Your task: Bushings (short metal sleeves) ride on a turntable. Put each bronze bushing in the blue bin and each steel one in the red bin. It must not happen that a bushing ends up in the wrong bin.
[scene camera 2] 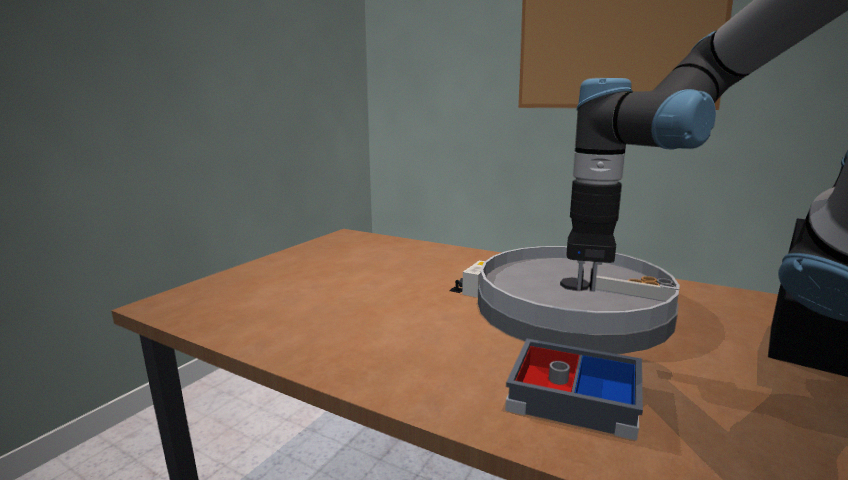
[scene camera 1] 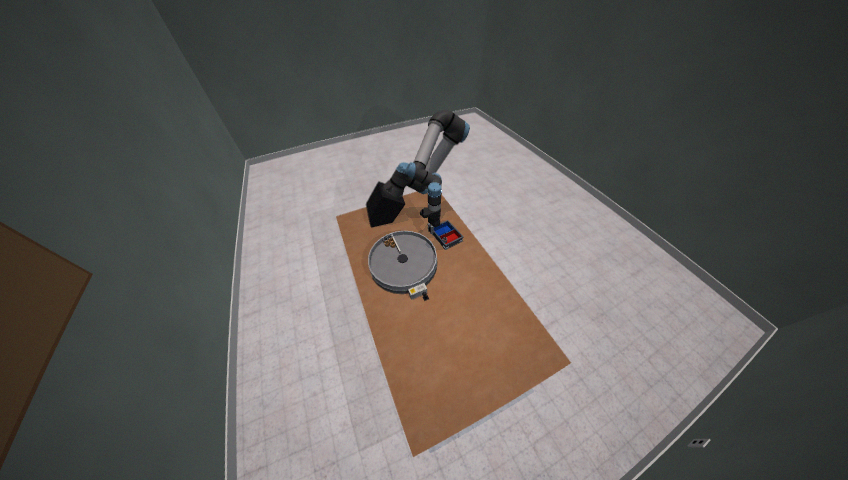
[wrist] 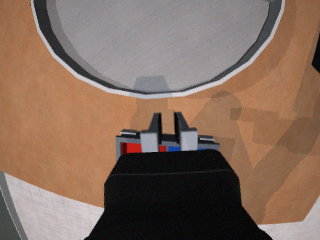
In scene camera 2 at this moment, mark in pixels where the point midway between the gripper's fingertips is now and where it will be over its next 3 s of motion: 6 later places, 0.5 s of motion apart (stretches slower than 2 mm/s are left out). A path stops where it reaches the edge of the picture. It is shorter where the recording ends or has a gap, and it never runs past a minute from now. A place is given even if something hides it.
My gripper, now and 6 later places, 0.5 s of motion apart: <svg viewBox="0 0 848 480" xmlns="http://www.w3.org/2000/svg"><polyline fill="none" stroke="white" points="585,288 604,277 619,267 631,259 632,263 631,273 630,278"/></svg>
